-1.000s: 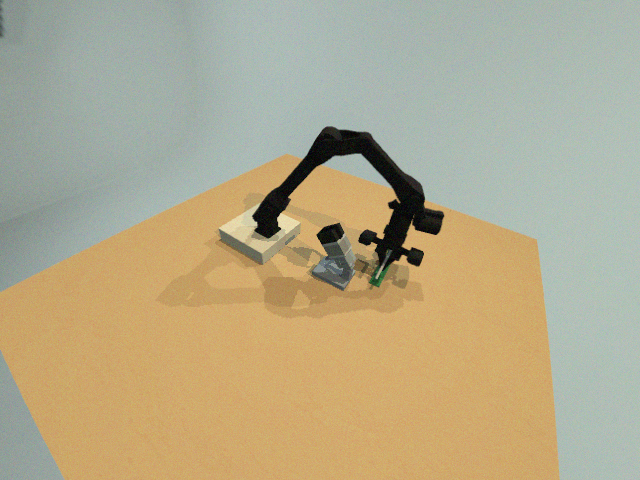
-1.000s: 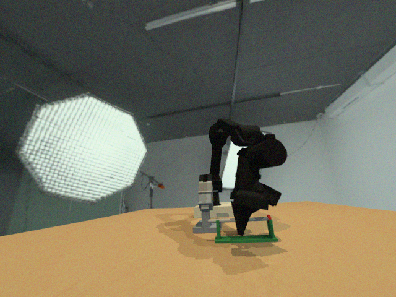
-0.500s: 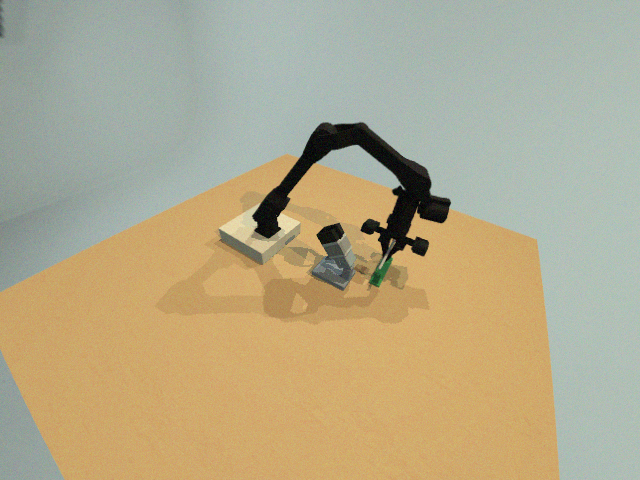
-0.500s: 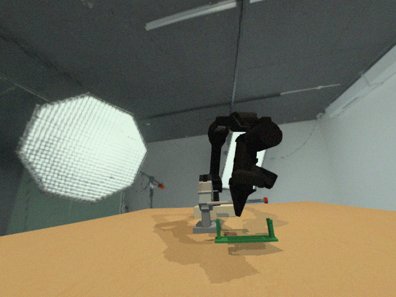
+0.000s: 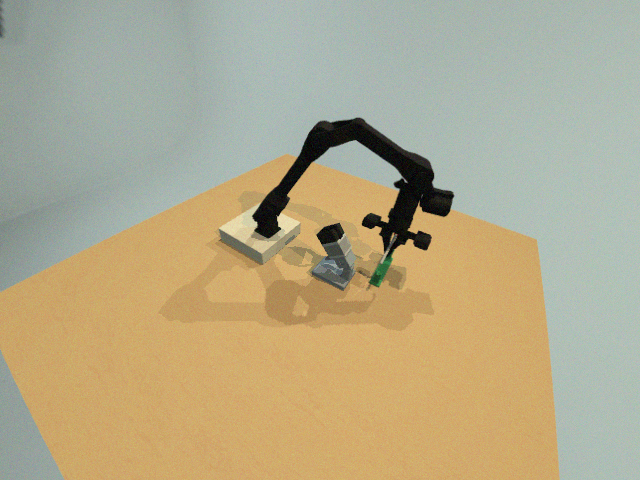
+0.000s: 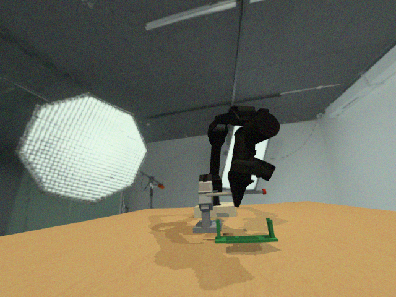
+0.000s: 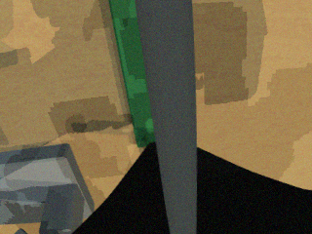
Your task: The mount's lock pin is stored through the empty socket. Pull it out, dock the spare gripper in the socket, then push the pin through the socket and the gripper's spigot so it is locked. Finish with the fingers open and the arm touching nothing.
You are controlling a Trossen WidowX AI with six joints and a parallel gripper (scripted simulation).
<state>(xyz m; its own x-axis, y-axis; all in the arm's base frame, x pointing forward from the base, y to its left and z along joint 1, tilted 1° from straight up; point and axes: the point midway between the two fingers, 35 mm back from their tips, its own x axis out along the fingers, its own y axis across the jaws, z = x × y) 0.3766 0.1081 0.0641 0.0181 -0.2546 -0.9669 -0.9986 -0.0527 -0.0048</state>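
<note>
Now: the green rack 1 cm to the left of my gripper tip and 5 cm below it. Also, from my gripper tip: spare gripper (12 cm behind, 9 cm to the right, 4 cm above); then grey mount (10 cm behind, 9 cm to the right, 2 cm below).
</note>
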